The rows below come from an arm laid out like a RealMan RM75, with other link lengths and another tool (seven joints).
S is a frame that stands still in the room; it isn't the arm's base.
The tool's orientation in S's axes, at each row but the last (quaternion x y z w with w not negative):
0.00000, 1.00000, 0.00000, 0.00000
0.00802, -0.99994, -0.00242, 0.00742
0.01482, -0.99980, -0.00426, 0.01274
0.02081, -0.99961, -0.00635, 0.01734
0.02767, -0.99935, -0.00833, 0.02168
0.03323, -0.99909, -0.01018, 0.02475
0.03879, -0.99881, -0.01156, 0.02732
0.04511, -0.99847, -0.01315, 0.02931
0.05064, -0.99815, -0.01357, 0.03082
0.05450, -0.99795, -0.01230, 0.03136
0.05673, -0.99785, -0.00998, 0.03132
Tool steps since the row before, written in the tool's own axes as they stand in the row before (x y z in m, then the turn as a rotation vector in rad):
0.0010, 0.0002, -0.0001, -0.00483, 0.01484, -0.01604
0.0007, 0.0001, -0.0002, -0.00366, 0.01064, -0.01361
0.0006, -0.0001, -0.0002, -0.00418, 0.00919, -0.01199
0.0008, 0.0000, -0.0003, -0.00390, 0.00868, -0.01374
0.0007, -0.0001, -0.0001, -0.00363, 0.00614, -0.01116
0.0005, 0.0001, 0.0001, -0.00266, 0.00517, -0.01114
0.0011, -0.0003, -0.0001, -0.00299, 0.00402, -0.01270
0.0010, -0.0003, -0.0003, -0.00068, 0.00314, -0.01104
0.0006, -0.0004, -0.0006, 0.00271, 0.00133, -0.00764
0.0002, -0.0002, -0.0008, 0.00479, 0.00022, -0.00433
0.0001, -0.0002, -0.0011, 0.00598, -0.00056, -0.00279
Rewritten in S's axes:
-0.0010, 0.0002, 0.0001, 0.00483, 0.01484, 0.01604
-0.0007, 0.0001, 0.0002, 0.00369, 0.01063, 0.01361
-0.0006, -0.0001, 0.0002, 0.00421, 0.00921, 0.01196
-0.0008, 0.0000, 0.0003, 0.00402, 0.00867, 0.01371
-0.0007, -0.0001, 0.0001, 0.00377, 0.00616, 0.01110
-0.0005, 0.0001, -0.0001, 0.00287, 0.00513, 0.01111
-0.0011, -0.0004, 0.0002, 0.00337, 0.00397, 0.01262
-0.0009, -0.0004, 0.0003, 0.00105, 0.00293, 0.01107
-0.0005, -0.0005, 0.0006, -0.00234, 0.00086, 0.00783
-0.0001, -0.0002, 0.0008, -0.00450, -0.00040, 0.00462
0.0000, -0.0002, 0.0011, -0.00569, -0.00128, 0.00314

